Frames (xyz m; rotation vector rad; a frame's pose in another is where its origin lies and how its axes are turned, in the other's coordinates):
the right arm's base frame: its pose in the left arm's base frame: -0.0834 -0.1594 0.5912 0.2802 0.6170 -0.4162
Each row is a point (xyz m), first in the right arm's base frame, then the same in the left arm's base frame.
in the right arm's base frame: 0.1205 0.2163 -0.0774
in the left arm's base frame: 0.0654 0.0248 0.4853
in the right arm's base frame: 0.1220 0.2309 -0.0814
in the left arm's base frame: 0.0712 0.0387 0.4832
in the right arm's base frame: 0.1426 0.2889 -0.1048
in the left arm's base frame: 0.1011 0.0925 0.4598
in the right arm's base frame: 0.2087 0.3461 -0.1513
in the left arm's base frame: 0.1527 0.1410 0.3906
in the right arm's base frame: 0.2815 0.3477 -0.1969
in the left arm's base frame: 0.1844 0.1382 0.3108
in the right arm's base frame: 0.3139 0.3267 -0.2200
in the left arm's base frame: 0.1872 0.1189 0.2703
